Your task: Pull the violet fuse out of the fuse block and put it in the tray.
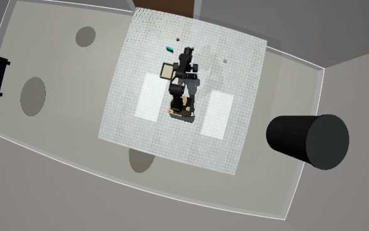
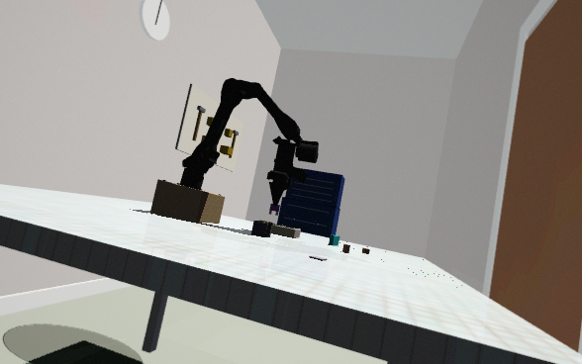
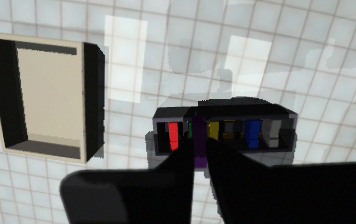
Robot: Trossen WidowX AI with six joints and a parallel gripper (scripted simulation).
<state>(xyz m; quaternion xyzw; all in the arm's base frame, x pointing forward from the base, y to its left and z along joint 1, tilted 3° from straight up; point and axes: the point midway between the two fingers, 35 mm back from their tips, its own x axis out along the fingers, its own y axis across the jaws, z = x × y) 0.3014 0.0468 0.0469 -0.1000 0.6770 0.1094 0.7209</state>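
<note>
Right now my gripper tip is 3 cm past the tray, 16 cm to the right of it and 9 cm above it. The rest, counted from my gripper tip: yellow fuse 1 cm behind, 3 cm to the right, 7 cm below; green fuse 2 cm behind, 1 cm to the right, 7 cm below; violet fuse 1 cm below.
</note>
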